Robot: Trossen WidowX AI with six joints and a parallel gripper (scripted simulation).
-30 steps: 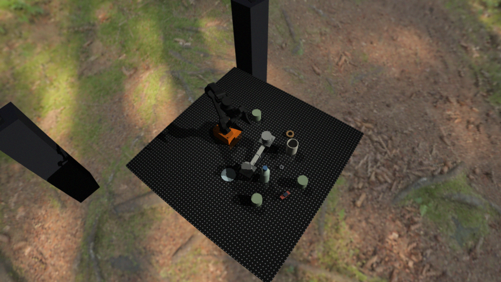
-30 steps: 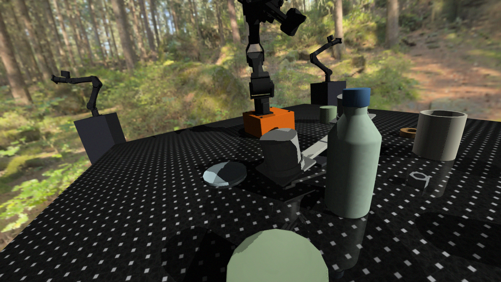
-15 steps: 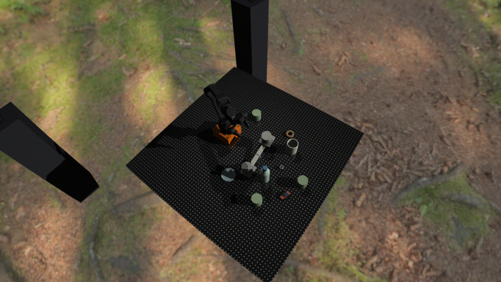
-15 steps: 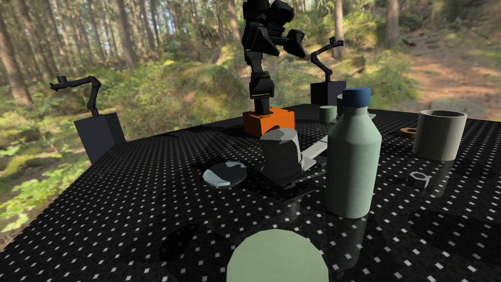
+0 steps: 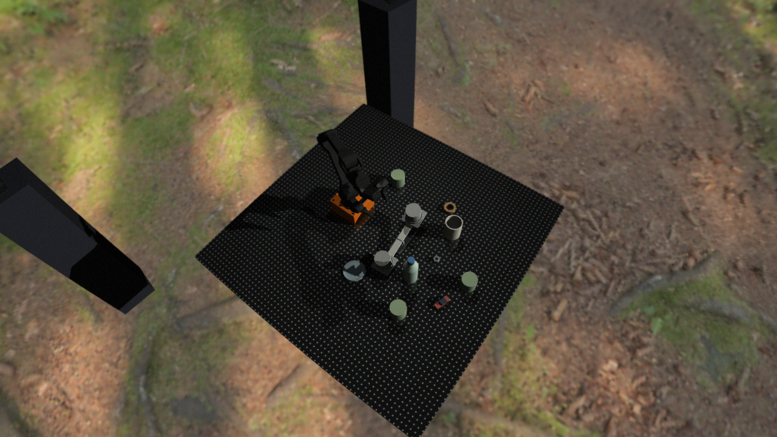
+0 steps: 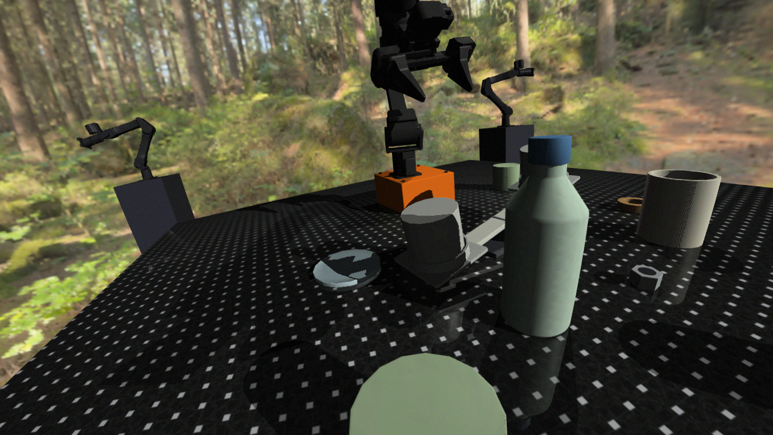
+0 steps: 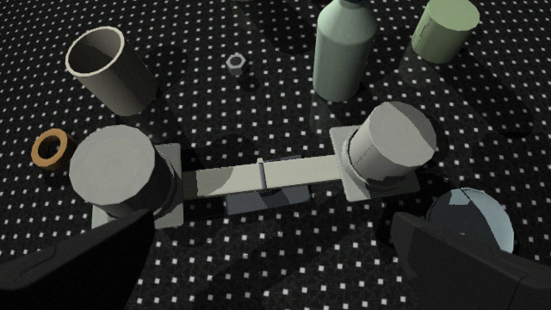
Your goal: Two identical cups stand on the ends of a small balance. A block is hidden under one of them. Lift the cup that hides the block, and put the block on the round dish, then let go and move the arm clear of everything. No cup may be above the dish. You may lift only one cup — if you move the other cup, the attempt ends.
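My gripper tip is 11 cm short of the pale green block, 10 cm to the left of it and 19 cm above it. The rest, counted from my gripper tip: beige cup 22 cm ahead, 24 cm to the left, 19 cm below; round pale blue dish 3 cm ahead, 21 cm to the right, 23 cm below; metal nut 26 cm ahead, 8 cm to the left, 22 cm below.
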